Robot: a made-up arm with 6 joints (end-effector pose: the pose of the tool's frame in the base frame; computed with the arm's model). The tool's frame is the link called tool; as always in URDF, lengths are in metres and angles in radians.
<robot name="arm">
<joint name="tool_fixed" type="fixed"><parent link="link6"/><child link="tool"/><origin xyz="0 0 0" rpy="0 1.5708 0"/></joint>
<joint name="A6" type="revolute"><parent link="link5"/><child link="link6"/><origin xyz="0 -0.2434 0" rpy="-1.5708 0 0"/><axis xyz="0 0 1"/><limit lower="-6.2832" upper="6.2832"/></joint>
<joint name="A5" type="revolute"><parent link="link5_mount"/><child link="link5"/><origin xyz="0 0 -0.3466" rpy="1.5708 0 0"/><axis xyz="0 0 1"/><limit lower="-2.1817" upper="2.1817"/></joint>
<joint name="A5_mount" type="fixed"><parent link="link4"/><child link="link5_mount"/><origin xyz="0 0 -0.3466"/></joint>
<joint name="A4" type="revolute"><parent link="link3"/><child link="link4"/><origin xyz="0 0.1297 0" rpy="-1.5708 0 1.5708"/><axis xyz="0 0 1"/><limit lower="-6.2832" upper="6.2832"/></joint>
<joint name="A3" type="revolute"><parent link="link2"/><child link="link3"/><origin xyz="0 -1.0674 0" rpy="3.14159 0 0"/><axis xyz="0 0 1"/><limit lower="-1.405" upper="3.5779"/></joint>
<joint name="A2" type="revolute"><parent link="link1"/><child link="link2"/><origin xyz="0.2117 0 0" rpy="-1.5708 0 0"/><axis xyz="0 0 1"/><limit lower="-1.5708" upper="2.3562"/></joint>
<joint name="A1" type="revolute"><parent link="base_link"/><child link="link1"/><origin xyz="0 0 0.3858"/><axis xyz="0 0 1"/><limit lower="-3.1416" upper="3.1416"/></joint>
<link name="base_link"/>
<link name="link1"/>
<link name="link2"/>
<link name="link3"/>
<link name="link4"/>
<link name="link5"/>
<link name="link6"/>
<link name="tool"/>
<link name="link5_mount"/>
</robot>
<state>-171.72 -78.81 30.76 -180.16 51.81 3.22</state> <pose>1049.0 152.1 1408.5 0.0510 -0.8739 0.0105 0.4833</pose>
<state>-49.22 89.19 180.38 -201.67 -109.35 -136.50</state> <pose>538.8 -754.5 1006.2 0.1535 0.9049 0.3116 0.2459</pose>
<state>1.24 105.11 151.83 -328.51 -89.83 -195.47</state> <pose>1776.9 -88.7 559.4 -0.9037 0.2876 0.3167 0.0175</pose>
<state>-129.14 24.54 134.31 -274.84 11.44 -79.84</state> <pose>-97.7 -196.3 2188.4 -0.7871 -0.2554 -0.4985 0.2582</pose>
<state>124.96 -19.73 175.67 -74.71 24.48 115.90</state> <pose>646.4 -754.8 996.9 0.9243 -0.1937 -0.2358 0.2294</pose>
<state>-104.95 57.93 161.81 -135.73 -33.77 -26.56</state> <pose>-84.5 -682.7 1767.6 0.2318 -0.3219 0.3652 0.8422</pose>
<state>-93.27 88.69 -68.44 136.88 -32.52 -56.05</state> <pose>-120.0 -532.6 -146.5 0.2443 0.7756 0.2532 0.5241</pose>
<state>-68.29 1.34 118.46 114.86 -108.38 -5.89</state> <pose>-285.8 151.2 1898.2 -0.2468 0.2651 0.9321 0.0047</pose>
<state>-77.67 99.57 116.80 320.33 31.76 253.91</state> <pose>359.2 -2026.4 693.0 0.5219 -0.7652 0.0686 0.3706</pose>
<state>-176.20 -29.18 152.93 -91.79 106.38 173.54</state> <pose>910.8 294.4 1172.4 0.4430 0.6109 0.5465 0.3633</pose>
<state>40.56 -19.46 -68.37 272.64 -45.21 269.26</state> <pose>279.9 466.7 820.6 -0.6603 -0.6236 0.4184 0.0001</pose>
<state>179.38 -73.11 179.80 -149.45 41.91 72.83</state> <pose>1077.3 71.0 -136.8 -0.6656 0.0793 0.3281 0.6656</pose>
